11 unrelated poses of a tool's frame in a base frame.
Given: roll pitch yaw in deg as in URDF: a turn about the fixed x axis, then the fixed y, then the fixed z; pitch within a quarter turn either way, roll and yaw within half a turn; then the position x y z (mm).
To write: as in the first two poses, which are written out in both.
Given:
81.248 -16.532 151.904 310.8 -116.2 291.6
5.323 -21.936 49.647 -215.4 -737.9 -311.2
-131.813 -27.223 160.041 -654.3 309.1 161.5
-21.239 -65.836 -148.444 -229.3 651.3 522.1
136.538 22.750 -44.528 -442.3 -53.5 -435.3
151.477 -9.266 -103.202 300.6 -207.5 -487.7
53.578 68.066 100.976 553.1 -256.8 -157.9
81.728 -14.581 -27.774 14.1 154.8 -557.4
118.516 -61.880 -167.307 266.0 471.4 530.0
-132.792 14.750 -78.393 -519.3 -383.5 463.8
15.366 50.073 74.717 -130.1 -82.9 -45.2
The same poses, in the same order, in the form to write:
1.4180 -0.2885 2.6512 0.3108 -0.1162 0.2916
0.0929 -0.3829 0.8665 -0.2154 -0.7379 -0.3112
-2.3006 -0.4751 2.7932 -0.6543 0.3091 0.1615
-0.3707 -1.1491 -2.5908 -0.2293 0.6513 0.5221
2.3830 0.3971 -0.7772 -0.4423 -0.0535 -0.4353
2.6438 -0.1617 -1.8012 0.3006 -0.2075 -0.4877
0.9351 1.1880 1.7624 0.5531 -0.2568 -0.1579
1.4264 -0.2545 -0.4847 0.0141 0.1548 -0.5574
2.0685 -1.0800 -2.9201 0.2660 0.4714 0.5300
-2.3177 0.2574 -1.3682 -0.5193 -0.3835 0.4638
0.2682 0.8739 1.3041 -0.1301 -0.0829 -0.0452

